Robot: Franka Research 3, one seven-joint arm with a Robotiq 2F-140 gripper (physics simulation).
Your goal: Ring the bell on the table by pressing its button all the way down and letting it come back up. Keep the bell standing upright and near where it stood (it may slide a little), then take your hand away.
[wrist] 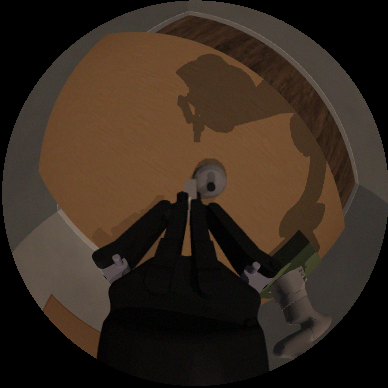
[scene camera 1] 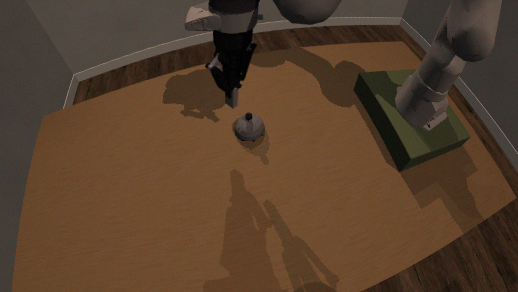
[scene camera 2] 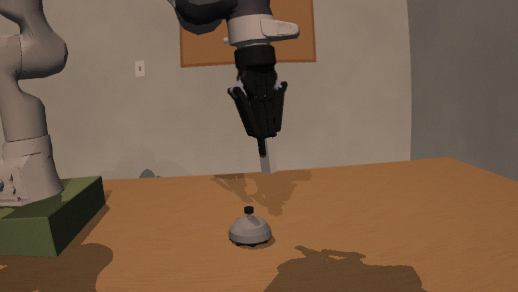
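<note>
A grey domed bell (scene camera 1: 249,129) (scene camera 2: 250,231) (wrist: 212,174) stands upright on the wooden table (scene camera 1: 125,200) (scene camera 2: 400,210) (wrist: 100,110). Its black button (scene camera 1: 248,116) (scene camera 2: 248,209) (wrist: 211,186) stands up above the dome on a short stem. My gripper (scene camera 1: 231,100) (scene camera 2: 267,164) (wrist: 189,186) is shut and empty, with its fingertips pointing down. It hangs well above the table, clear of the button. In scene camera 2 the tips are higher than the bell and a little to its right. In the wrist view they overlap the bell's left edge.
The arm's base stands on a green block (scene camera 1: 425,145) (scene camera 2: 30,235) (wrist: 300,255) at the right in scene camera 1. Shadows of the arm and gripper fall across the table around the bell. Walls stand beyond the table's edges.
</note>
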